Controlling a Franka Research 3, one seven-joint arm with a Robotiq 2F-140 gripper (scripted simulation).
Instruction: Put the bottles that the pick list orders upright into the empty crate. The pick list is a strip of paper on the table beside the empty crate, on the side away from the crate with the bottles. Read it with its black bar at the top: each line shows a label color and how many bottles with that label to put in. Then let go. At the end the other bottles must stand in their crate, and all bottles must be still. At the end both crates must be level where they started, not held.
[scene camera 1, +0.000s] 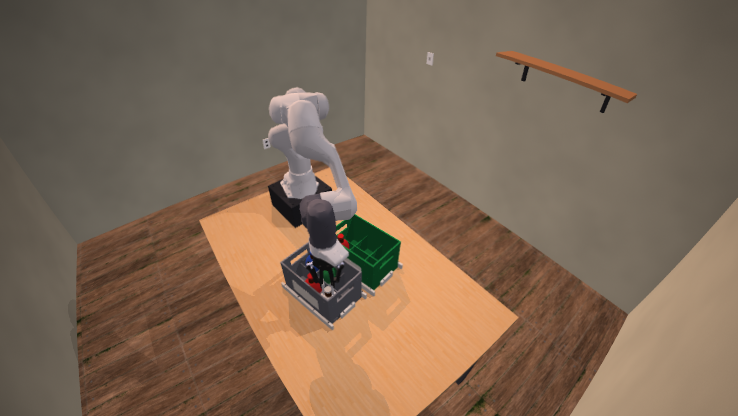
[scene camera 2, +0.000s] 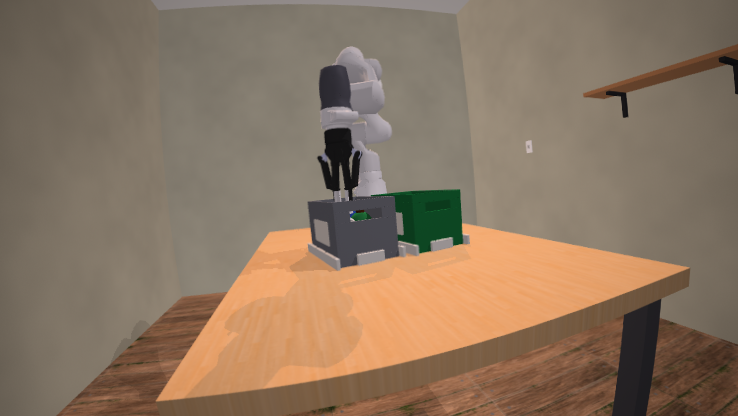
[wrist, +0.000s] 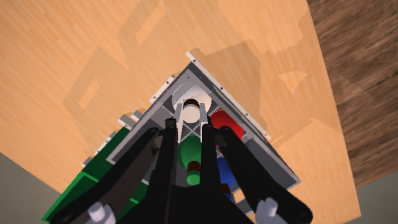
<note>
In view: my gripper (scene camera 2: 344, 213), a green crate (scene camera 2: 415, 225), a green-label bottle (wrist: 189, 150), a white-label bottle (wrist: 189, 93) and a grey crate (scene camera 2: 332, 231).
The green crate shows as well in scene camera 1 (scene camera 1: 370, 246) and in the wrist view (wrist: 97, 167). My gripper also shows in the wrist view (wrist: 191, 111).
</note>
